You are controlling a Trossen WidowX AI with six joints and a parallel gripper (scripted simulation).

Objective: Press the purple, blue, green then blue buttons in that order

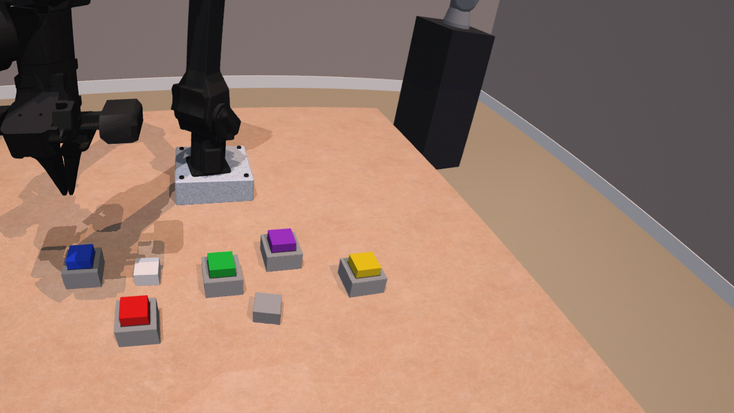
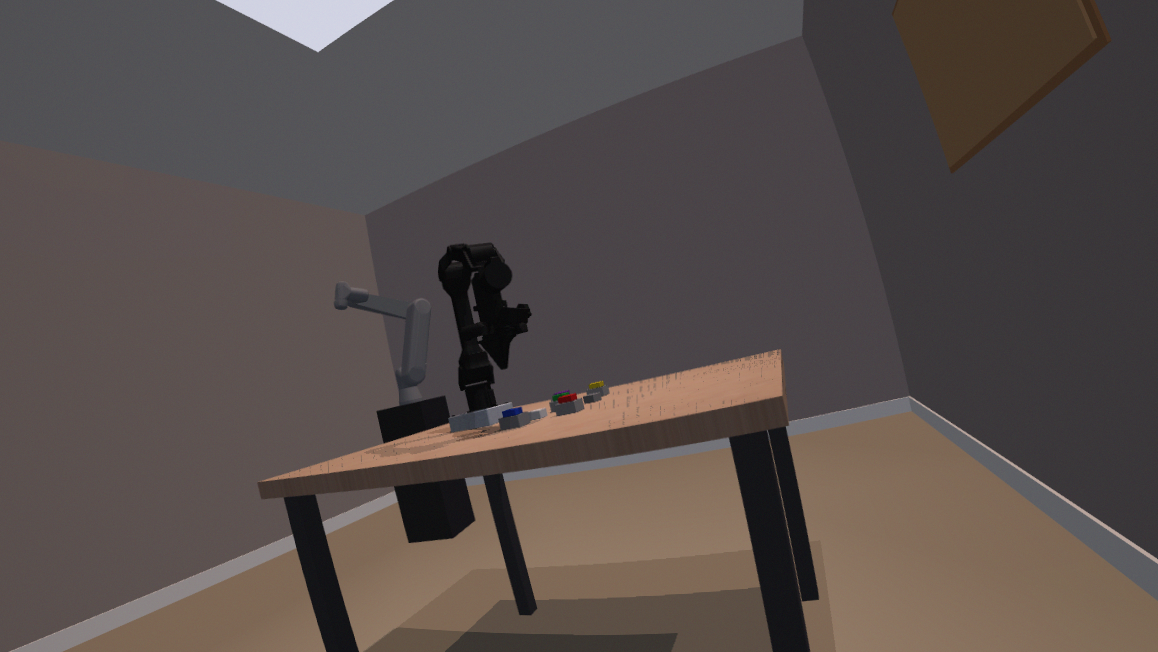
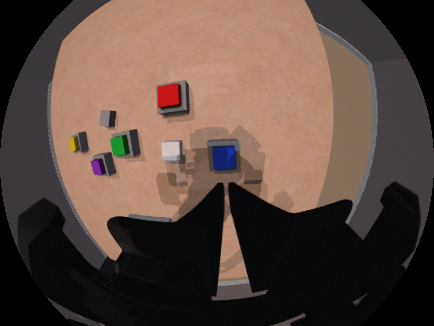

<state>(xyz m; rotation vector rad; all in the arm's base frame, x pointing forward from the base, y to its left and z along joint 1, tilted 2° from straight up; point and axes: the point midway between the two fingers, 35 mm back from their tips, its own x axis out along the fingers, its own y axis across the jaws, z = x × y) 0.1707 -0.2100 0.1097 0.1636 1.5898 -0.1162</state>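
Now: the blue button 9 cm below my gripper tip and 1 cm to the right of it. The rest, counted from my gripper tip: white block 12 cm below, 8 cm to the left, 2 cm ahead; then green button 17 cm to the left, 9 cm below, 6 cm ahead; then red button 11 cm ahead, 9 cm below, 5 cm to the left.
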